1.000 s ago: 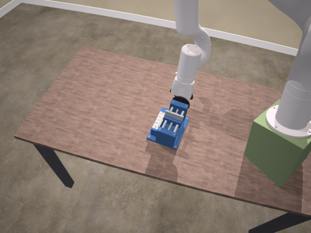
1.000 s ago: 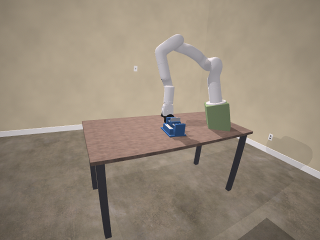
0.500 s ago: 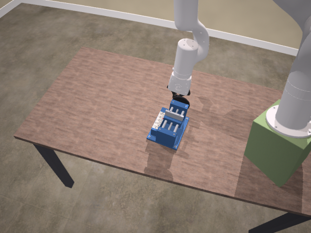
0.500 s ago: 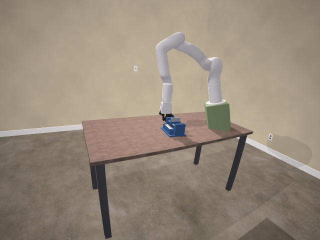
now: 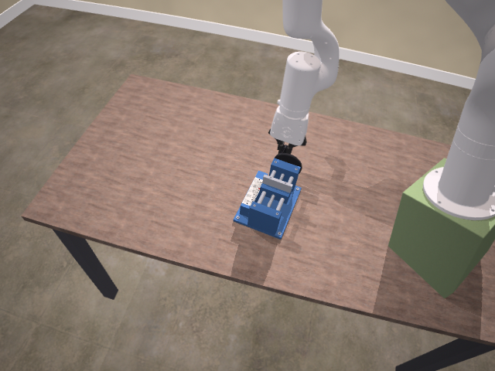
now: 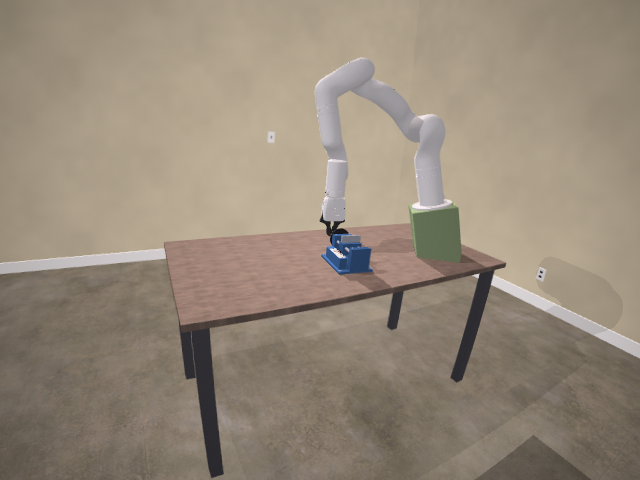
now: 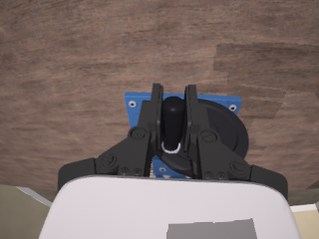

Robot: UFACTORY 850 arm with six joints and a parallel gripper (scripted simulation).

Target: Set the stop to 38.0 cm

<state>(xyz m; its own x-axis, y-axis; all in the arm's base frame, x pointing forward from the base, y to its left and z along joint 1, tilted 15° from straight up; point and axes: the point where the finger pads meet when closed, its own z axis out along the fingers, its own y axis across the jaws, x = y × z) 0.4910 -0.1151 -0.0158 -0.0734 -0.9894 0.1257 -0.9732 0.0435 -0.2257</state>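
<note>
My gripper is now 2 cm to the right of the black handwheel and 1 cm above it. Round my hand: grey stop block: 15 cm to the left, 1 cm below.
</note>
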